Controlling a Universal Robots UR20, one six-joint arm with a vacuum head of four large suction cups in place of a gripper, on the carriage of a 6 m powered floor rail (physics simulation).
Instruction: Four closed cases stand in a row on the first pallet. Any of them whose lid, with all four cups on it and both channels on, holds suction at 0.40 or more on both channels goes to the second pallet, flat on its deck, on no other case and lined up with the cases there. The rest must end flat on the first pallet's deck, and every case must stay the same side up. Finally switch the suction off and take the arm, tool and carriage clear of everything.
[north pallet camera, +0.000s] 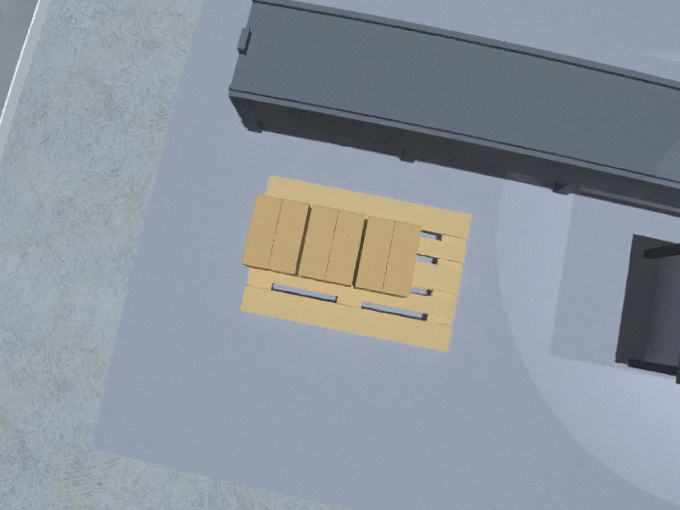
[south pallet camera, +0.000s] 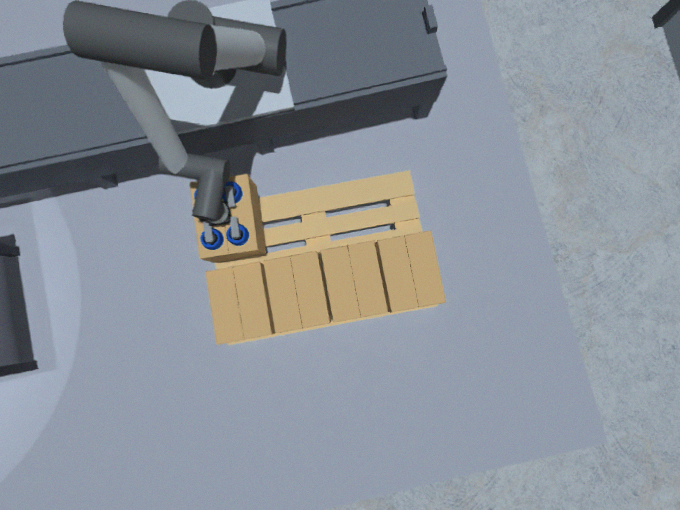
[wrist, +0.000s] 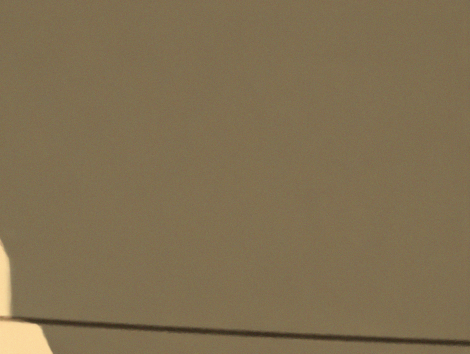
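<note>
A closed case is under my vacuum head, upright, with the cups on its lid. It is at the rail-side left corner of the south pallet, low over the deck or on it; its underside is hidden. Several closed cases stand in a row along that pallet's far-from-rail side, among them the leftmost and the rightmost. The lid and its dark seam fill most of the wrist view. Three closed cases stand in a row on the north pallet.
The dark floor rail runs beside both pallets. The pale carriage plate is on it, under the arm. Bare deck lies right of the cupped case. A dark open box-like structure stands between the pallets.
</note>
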